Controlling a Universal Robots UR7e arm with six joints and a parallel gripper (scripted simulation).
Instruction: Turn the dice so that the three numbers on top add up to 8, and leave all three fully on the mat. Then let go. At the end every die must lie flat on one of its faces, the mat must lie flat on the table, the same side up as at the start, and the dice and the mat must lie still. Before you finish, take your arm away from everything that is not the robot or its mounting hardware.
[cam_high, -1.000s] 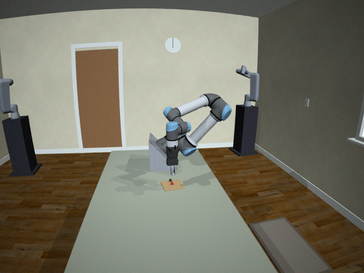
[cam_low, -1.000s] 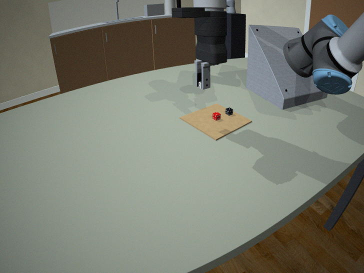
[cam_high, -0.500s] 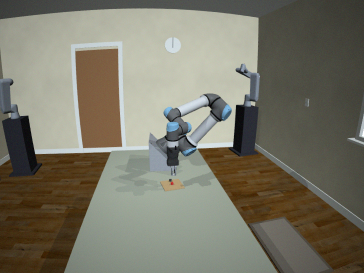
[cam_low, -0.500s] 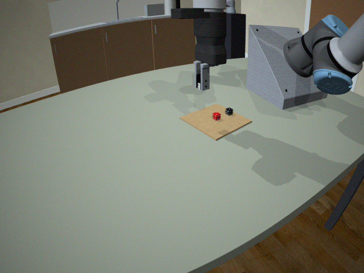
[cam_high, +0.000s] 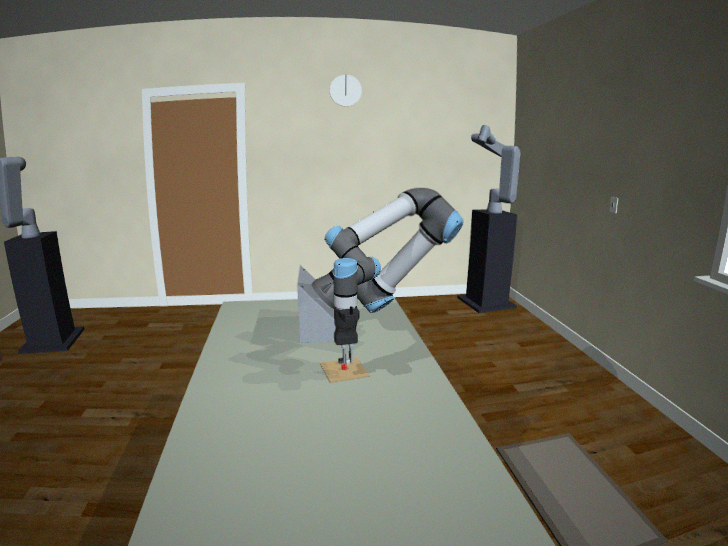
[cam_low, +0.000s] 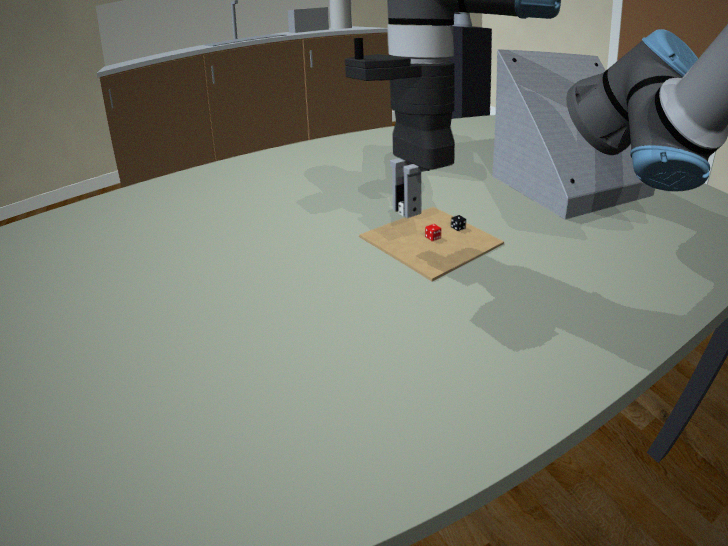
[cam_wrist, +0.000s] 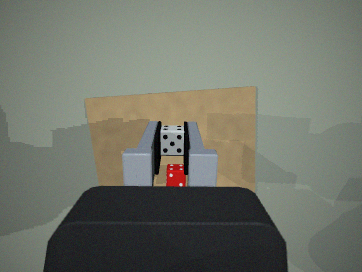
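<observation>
Now: the red die 50 mm behind my hand and 60 mm below it. Also, from my hand: tan mat (50 mm behind, 70 mm below); white die (10 mm below).
</observation>
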